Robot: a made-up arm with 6 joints. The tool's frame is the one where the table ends. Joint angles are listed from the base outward.
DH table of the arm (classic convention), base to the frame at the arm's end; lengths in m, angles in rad. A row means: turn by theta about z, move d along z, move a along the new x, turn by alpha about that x. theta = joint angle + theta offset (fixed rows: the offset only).
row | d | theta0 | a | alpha
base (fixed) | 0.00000 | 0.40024 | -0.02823 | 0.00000
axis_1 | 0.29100 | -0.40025 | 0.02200 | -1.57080
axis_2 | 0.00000 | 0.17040 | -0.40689 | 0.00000
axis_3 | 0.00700 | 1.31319 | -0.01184 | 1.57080
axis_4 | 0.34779 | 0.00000 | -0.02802 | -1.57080
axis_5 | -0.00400 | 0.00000 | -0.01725 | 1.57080
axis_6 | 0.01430 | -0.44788 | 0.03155 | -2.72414
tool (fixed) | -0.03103 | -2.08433 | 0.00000 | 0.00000
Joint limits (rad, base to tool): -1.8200..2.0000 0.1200..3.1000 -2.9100..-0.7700 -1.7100..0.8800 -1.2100..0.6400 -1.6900..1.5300
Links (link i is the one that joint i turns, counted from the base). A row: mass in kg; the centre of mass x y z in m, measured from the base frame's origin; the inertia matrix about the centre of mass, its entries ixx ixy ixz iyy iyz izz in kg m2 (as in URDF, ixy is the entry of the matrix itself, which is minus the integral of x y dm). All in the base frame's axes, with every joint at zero. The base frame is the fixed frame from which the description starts. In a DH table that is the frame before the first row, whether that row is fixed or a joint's. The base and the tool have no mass.
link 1: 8.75; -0.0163 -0.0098 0.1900; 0.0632 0 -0.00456 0.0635 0 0.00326
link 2: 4.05; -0.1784 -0.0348 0.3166; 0.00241 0 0.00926 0.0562 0 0.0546
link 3: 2.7; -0.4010 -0.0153 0.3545; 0.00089 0 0 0.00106 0 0.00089
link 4: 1.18; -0.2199 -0.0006 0.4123; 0.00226 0 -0.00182 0.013 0 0.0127
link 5: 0.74; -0.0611 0.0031 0.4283; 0.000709 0 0 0.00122 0 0.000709
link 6: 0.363; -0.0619 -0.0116 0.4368; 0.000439 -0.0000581 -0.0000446 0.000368 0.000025 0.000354
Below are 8 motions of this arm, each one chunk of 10 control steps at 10 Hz.
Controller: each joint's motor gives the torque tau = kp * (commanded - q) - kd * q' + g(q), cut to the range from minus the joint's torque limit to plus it. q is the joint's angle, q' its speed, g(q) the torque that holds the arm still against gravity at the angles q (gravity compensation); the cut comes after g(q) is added. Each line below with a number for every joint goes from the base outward.
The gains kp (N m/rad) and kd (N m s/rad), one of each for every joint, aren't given. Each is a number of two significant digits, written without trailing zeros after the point. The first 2 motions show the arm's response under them.
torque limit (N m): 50 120 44 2.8 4.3 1.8
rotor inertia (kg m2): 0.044 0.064 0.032 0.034 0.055 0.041
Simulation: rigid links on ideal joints. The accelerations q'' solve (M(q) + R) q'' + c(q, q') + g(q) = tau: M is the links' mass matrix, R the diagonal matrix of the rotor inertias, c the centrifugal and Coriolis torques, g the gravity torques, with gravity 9.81 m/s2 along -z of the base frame. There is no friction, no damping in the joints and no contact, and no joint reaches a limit. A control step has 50 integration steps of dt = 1/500 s. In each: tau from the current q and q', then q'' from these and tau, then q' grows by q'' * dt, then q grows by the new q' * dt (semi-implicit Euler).
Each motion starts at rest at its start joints. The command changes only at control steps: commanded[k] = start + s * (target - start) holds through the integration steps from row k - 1 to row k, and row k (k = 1, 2, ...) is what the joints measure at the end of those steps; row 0 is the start. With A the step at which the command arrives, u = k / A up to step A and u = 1 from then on. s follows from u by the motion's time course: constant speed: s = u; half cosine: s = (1 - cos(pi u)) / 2; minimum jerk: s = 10 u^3 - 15 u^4 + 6 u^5; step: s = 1 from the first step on.
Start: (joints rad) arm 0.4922 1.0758 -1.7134 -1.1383 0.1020 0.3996
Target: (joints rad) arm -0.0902 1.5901 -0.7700 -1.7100 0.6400 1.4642
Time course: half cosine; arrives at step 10
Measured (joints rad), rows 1 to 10:
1: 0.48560 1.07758 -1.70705 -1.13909 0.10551 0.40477
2: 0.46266 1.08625 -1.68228 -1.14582 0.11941 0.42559
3: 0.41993 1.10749 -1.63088 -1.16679 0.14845 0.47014
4: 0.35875 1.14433 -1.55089 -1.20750 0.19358 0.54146
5: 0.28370 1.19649 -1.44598 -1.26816 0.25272 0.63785
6: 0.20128 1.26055 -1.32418 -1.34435 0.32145 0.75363
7: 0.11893 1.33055 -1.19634 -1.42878 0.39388 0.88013
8: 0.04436 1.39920 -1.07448 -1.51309 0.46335 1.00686
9: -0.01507 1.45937 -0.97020 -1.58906 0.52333 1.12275
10: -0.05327 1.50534 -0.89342 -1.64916 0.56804 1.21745
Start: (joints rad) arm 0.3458 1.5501 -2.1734 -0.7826 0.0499 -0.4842
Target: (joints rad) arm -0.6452 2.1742 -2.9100 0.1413 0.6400 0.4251
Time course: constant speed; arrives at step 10
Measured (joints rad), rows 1 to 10:
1: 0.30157 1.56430 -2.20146 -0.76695 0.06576 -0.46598
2: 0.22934 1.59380 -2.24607 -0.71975 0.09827 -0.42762
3: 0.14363 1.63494 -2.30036 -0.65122 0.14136 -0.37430
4: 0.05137 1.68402 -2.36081 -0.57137 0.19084 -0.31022
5: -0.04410 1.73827 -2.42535 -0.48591 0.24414 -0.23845
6: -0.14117 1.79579 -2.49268 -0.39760 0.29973 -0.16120
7: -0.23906 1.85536 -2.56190 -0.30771 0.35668 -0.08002
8: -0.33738 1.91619 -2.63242 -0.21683 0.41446 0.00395
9: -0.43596 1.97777 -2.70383 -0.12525 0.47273 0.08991
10: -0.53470 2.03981 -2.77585 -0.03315 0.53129 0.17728
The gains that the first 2 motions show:
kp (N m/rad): 97 100 44 2.7 7.2 3.9
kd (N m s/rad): 15 28 10 0.62 1.7 1.3
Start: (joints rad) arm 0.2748 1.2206 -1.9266 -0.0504 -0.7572 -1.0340
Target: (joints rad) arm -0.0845 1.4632 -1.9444 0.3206 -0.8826 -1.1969
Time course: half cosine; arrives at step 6
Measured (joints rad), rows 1 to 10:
1: 0.26345 1.22374 -1.92816 -0.04569 -0.75952 -1.03623
2: 0.22625 1.23641 -1.93222 -0.02511 -0.76819 -1.04477
3: 0.16383 1.26257 -1.93711 0.01870 -0.78469 -1.06153
4: 0.08818 1.30071 -1.94091 0.08252 -0.80696 -1.08501
5: 0.01698 1.34420 -1.94234 0.15521 -0.83047 -1.11109
6: -0.03229 1.38353 -1.94101 0.22186 -0.84981 -1.13436
7: -0.05827 1.41269 -1.93890 0.27040 -0.86265 -1.15194
8: -0.07146 1.43202 -1.93812 0.29892 -0.87050 -1.16456
9: -0.07807 1.44420 -1.93851 0.31333 -0.87526 -1.17364
10: -0.08134 1.45167 -1.93947 0.31955 -0.87815 -1.18018

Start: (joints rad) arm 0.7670 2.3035 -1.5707 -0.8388 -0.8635 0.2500
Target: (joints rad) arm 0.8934 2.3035 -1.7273 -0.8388 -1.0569 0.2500
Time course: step
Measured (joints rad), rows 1 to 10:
1: 0.79963 2.30766 -1.62013 -0.83566 -0.91575 0.24989
2: 0.84876 2.30633 -1.66113 -0.83167 -0.96999 0.24976
3: 0.88247 2.30437 -1.68705 -0.83530 -1.00452 0.24991
4: 0.89751 2.30313 -1.70285 -0.84038 -1.02545 0.25006
5: 0.90052 2.30260 -1.71243 -0.84278 -1.03803 0.25012
6: 0.89852 2.30249 -1.71826 -0.84243 -1.04557 0.25010
7: 0.89576 2.30259 -1.72180 -0.84085 -1.05008 0.25005
8: 0.89390 2.30275 -1.72396 -0.83934 -1.05280 0.25001
9: 0.89310 2.30291 -1.72527 -0.83843 -1.05443 0.24999
10: 0.89296 2.30306 -1.72606 -0.83812 -1.05541 0.24998

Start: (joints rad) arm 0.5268 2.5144 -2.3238 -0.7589 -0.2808 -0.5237
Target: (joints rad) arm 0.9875 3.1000 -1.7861 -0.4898 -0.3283 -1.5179
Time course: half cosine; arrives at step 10
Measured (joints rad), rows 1 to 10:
1: 0.52929 2.51661 -2.32078 -0.75498 -0.28115 -0.52869
2: 0.54073 2.52676 -2.30831 -0.74109 -0.28248 -0.54857
3: 0.56738 2.55077 -2.28121 -0.71622 -0.28517 -0.59072
4: 0.61150 2.59172 -2.23767 -0.68377 -0.28925 -0.65774
5: 0.67109 2.64920 -2.17928 -0.64828 -0.29448 -0.74791
6: 0.74122 2.71965 -2.11030 -0.61386 -0.30044 -0.85591
7: 0.81521 2.79718 -2.03671 -0.58387 -0.30660 -0.97369
8: 0.88528 2.87463 -1.96520 -0.56083 -0.31241 -1.09157
9: 0.94324 2.94470 -1.90245 -0.54606 -0.31737 -1.19934
10: 0.98189 3.00075 -1.85449 -0.53961 -0.32102 -1.28738

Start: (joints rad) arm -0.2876 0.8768 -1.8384 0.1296 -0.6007 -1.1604
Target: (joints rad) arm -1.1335 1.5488 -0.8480 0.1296 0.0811 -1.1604
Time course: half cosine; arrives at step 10
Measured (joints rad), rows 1 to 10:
1: -0.29716 0.87922 -1.83197 0.13017 -0.59624 -1.16049
2: -0.33064 0.89067 -1.80662 0.13090 -0.57859 -1.16073
3: -0.39341 0.91821 -1.75353 0.12936 -0.54179 -1.16104
4: -0.48329 0.96558 -1.67040 0.12350 -0.48458 -1.16129
5: -0.59285 1.03260 -1.56077 0.11363 -0.40960 -1.16139
6: -0.71196 1.11530 -1.43287 0.10301 -0.32242 -1.16136
7: -0.82992 1.20645 -1.29811 0.09634 -0.23052 -1.16123
8: -0.93641 1.29669 -1.16930 0.09712 -0.14231 -1.16104
9: -1.02176 1.37643 -1.05879 0.10587 -0.06614 -1.16078
10: -1.07746 1.43777 -0.97710 0.11990 -0.00928 -1.16045

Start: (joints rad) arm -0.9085 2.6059 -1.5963 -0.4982 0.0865 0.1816
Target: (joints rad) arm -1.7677 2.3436 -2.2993 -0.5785 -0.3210 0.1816
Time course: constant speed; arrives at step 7
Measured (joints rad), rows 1 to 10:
1: -0.93721 2.60128 -1.62546 -0.51912 0.07085 0.18231
2: -1.01222 2.58661 -1.68238 -0.54575 0.03877 0.18289
3: -1.12171 2.56392 -1.75819 -0.56097 -0.00372 0.18306
4: -1.24880 2.53587 -1.84505 -0.56393 -0.05247 0.18292
5: -1.38125 2.50443 -1.93761 -0.56121 -0.10496 0.18264
6: -1.51284 2.47088 -2.03292 -0.55894 -0.15971 0.18237
7: -1.64159 2.43601 -2.12960 -0.56017 -0.21583 0.18214
8: -1.73943 2.40326 -2.19783 -0.54492 -0.25702 0.18110
9: -1.78732 2.37898 -2.24055 -0.52694 -0.28238 0.18020
10: -1.79736 2.36298 -2.26637 -0.52210 -0.29775 0.17987

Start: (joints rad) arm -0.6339 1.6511 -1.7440 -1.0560 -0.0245 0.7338
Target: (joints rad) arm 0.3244 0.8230 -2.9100 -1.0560 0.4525 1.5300
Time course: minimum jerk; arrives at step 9
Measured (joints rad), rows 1 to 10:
1: -0.62948 1.64963 -1.74760 -1.05690 -0.02293 0.73563
2: -0.60068 1.63893 -1.77158 -1.06223 -0.01257 0.74801
3: -0.52514 1.60651 -1.83664 -1.07403 0.01502 0.78237
4: -0.39471 1.54365 -1.95317 -1.09098 0.06368 0.84568
5: -0.22454 1.44944 -2.11512 -1.10917 0.13043 0.93680
6: -0.05048 1.33014 -2.30331 -1.11959 0.20660 1.04611
7: 0.09533 1.19914 -2.49078 -1.11059 0.28072 1.15820
8: 0.19808 1.07570 -2.64944 -1.08035 0.34194 1.25744
9: 0.25883 0.97730 -2.76224 -1.04102 0.38451 1.33439
10: 0.29237 0.91007 -2.83252 -1.01155 0.41112 1.39017

